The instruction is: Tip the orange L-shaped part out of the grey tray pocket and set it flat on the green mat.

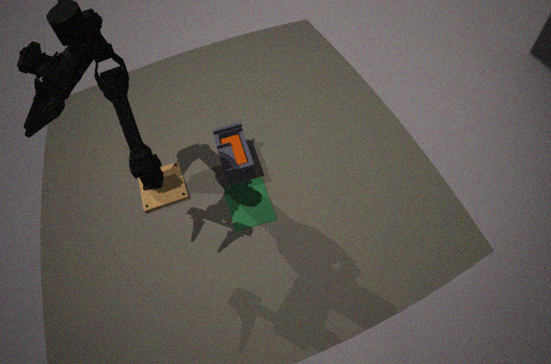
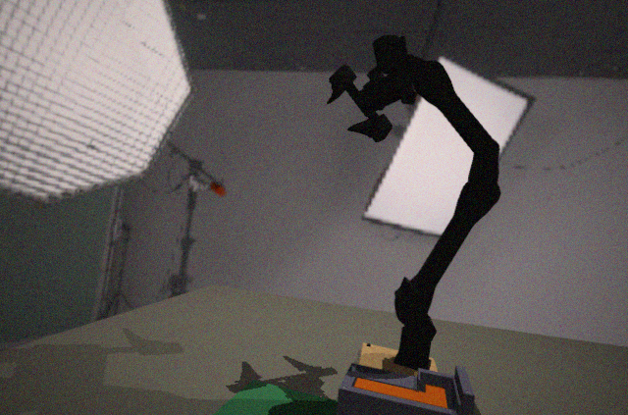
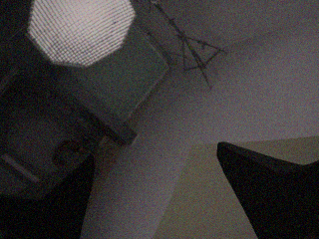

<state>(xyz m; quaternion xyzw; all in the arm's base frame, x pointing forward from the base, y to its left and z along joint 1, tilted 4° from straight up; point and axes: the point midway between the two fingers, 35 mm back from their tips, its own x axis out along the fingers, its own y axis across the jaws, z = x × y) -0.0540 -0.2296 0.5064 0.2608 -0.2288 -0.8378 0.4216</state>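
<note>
Now: gripper tip 470 mm above the orange L-shaped part, 330 mm short of it and 260 mm to the right of it. The rest, counted from my gripper tip: green mat: 540 mm below, 350 mm ahead, 90 mm to the left.
</note>
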